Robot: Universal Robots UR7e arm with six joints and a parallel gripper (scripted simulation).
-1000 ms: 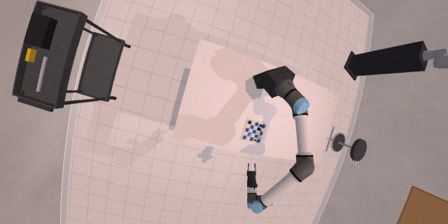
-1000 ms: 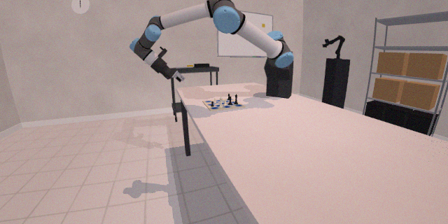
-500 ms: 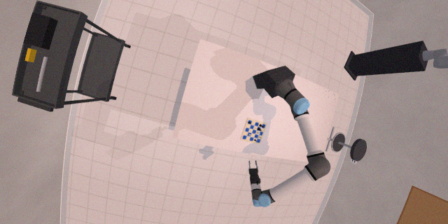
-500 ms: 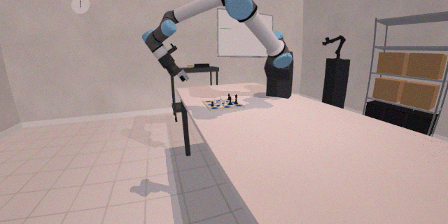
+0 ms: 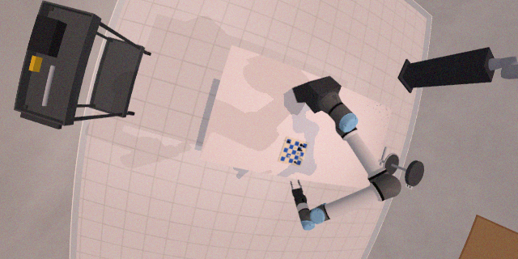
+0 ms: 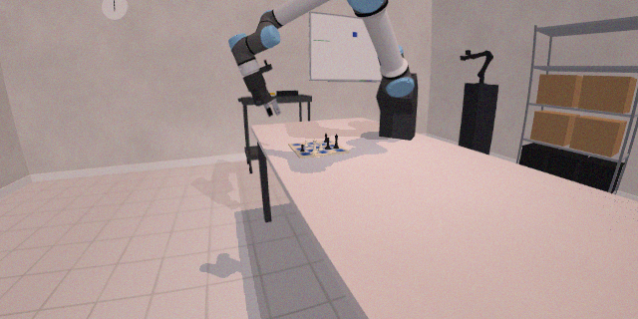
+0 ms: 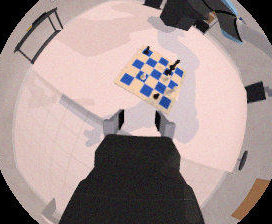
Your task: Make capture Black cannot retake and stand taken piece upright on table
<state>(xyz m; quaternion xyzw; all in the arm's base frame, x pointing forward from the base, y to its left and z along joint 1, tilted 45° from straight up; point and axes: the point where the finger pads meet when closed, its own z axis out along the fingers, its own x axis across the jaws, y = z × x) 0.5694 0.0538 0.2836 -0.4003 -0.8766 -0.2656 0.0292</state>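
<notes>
My gripper is now 120 mm past the black pawn and 160 mm above it. Round my hand: blue-and-cream chessboard 180 mm behind, 60 mm to the right, 180 mm below.
</notes>
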